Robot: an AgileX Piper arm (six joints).
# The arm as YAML. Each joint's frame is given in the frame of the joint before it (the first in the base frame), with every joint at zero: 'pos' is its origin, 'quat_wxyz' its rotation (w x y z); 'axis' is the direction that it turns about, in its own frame. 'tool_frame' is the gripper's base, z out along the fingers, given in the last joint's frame.
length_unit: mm
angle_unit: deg
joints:
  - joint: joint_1
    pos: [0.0, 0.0, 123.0]
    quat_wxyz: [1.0, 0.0, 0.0, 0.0]
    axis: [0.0, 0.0, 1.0]
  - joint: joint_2
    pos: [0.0, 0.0, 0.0]
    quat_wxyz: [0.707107, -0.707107, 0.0, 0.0]
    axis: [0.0, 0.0, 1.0]
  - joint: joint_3
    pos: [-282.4, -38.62, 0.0]
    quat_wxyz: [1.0, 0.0, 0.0, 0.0]
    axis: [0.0, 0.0, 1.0]
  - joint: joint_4
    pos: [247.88, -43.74, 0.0]
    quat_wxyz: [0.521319, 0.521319, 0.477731, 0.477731]
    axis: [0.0, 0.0, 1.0]
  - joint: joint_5
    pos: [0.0, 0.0, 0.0]
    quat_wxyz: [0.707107, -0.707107, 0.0, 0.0]
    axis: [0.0, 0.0, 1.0]
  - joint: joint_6
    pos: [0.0, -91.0, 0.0]
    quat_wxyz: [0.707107, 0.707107, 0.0, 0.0]
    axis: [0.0, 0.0, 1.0]
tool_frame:
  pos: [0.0, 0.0, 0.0]
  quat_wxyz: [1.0, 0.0, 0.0, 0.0]
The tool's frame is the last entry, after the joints.
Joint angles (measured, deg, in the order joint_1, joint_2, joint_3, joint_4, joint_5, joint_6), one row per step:
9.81 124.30 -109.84 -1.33 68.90 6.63
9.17 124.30 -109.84 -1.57 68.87 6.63
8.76 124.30 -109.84 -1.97 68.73 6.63
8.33 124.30 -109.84 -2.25 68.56 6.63
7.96 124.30 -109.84 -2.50 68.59 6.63
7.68 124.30 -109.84 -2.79 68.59 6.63
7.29 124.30 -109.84 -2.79 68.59 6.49
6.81 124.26 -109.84 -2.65 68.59 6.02
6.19 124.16 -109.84 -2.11 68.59 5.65
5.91 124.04 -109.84 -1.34 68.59 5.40
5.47 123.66 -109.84 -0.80 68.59 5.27
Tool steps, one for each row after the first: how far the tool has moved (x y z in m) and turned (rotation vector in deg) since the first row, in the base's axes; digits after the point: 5 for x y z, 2 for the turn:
0.00093 -0.00542 0.00002 -0.23 -0.07 -0.60
0.00174 -0.00922 0.00008 -0.59 -0.27 -0.94
0.00255 -0.01301 0.00015 -0.84 -0.48 -1.32
0.00296 -0.01634 0.00016 -1.09 -0.48 -1.65
0.00331 -0.01899 0.00018 -1.37 -0.52 -1.88
0.00369 -0.02211 0.00018 -1.41 -0.52 -2.13
0.00403 -0.02575 0.00049 -1.36 -0.53 -2.18
0.00428 -0.02993 0.00126 -0.90 -0.55 -2.52
0.00416 -0.03106 0.00219 -0.19 -0.57 -2.69
0.00372 -0.03385 0.00523 0.36 -0.89 -3.09

